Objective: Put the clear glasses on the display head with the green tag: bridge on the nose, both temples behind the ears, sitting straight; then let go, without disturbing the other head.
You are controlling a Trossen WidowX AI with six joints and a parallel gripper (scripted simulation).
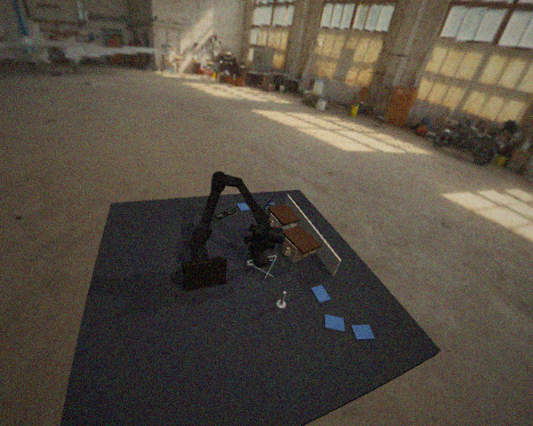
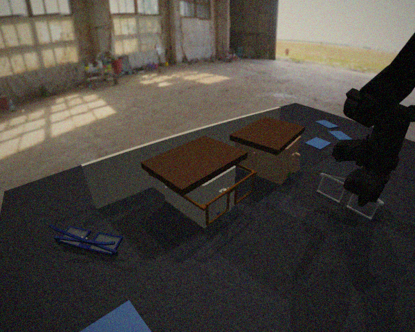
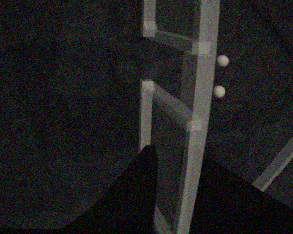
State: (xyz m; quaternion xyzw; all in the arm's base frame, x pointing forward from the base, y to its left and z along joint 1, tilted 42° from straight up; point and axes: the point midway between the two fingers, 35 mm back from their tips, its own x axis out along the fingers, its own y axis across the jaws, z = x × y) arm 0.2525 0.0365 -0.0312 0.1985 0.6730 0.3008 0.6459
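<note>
Right now the white stand is 230 mm to the right of my gripper tip, 60 mm ahead of it and 10 mm above it. Round my gripper tip: white back panel: 350 mm ahead, 170 mm to the left, 40 mm above; then tan head: 220 mm ahead, 40 mm to the left, 40 mm above; then display head: 260 mm to the left, 200 mm ahead, 40 mm above.
</note>
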